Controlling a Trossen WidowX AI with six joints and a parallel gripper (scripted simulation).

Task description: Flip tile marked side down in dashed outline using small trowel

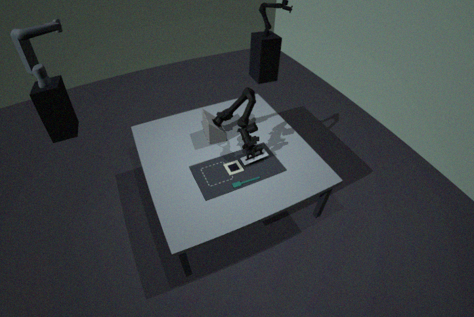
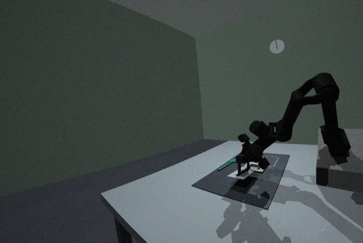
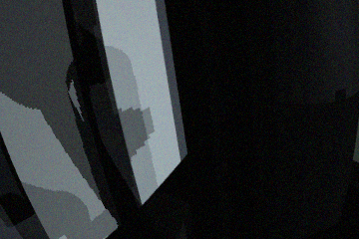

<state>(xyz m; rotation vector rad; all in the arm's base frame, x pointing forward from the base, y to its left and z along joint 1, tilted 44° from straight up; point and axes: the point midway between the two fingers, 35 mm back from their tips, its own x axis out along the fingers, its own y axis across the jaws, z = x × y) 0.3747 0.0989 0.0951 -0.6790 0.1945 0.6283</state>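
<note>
Now: gripper tip 12 cm to the left of the dark mat and 11 cm above it. Also, from my gripper tip: teal trowel: 14 cm to the right, 14 cm ahead, 8 cm below; tile: 15 cm to the right, 8 cm below, 2 cm behind.
</note>
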